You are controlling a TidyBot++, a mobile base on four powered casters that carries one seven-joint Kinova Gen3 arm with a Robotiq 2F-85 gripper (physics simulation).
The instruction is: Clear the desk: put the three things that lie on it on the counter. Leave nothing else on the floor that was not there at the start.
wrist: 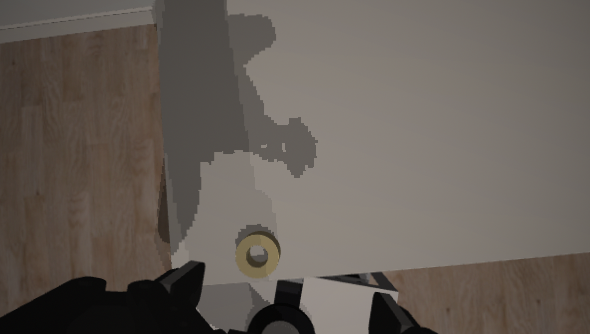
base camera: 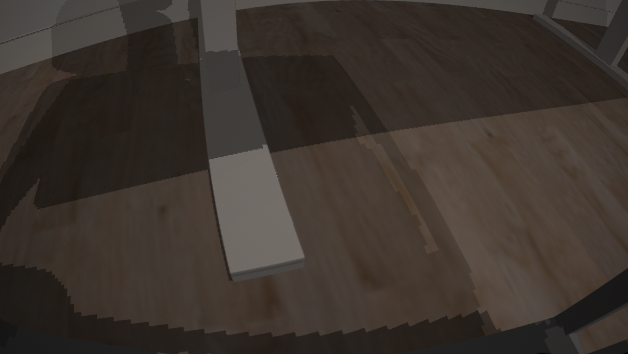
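Observation:
The desk's pale top fills much of the wrist view, with shadows across its left part. A yellow ring-shaped thing with a round hole lies on it, close to the near edge and left of centre. My gripper is open and empty, its black fingers wide apart at the bottom of the wrist view. The ring shows a little beyond the fingertips, nearer the left finger. In the base camera view a long pale bar, seemingly a foot of the desk, lies on the floor. The counter cannot be made out in either view.
Wooden floor shows left of the desk and below its near right edge. Part of my white base shows below the desk's near edge. A pale frame stands at the upper right of the base view. A wall runs along the back.

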